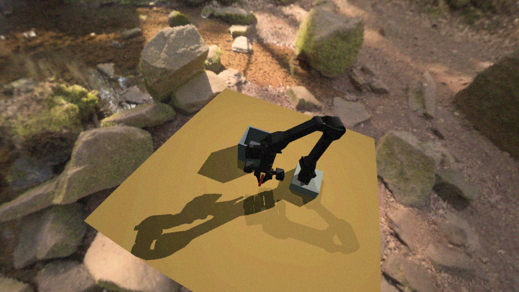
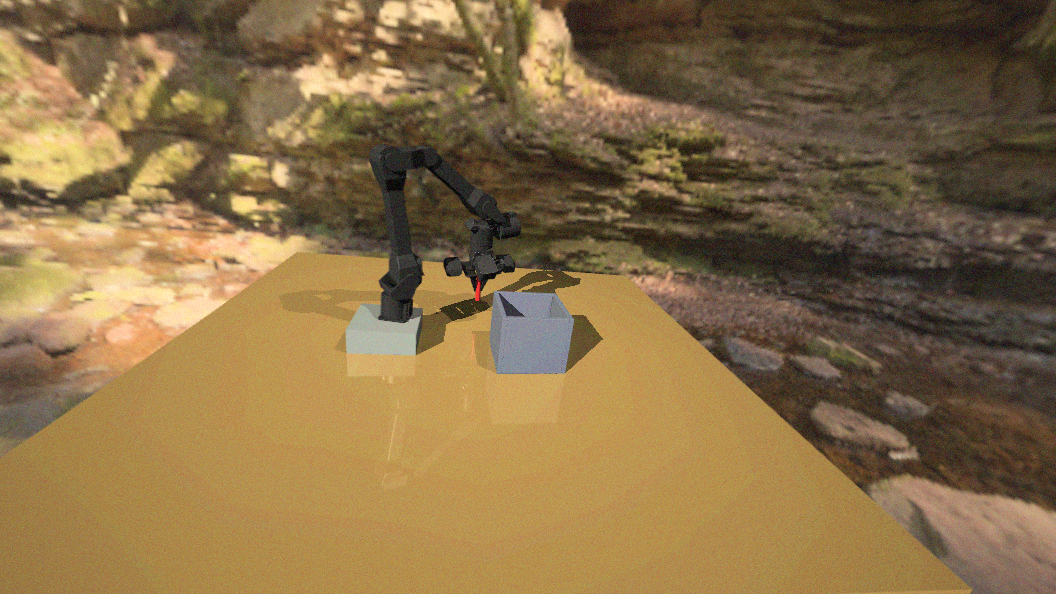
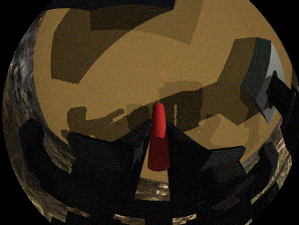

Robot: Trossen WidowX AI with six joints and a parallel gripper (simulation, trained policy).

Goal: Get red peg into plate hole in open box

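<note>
The plate is 150 mm ahead of my gripper tip, 200 mm to the right of it and 40 mm below it. The rest, counted from my gripper tip: red peg 10 mm to the right, 10 mm above.
</note>
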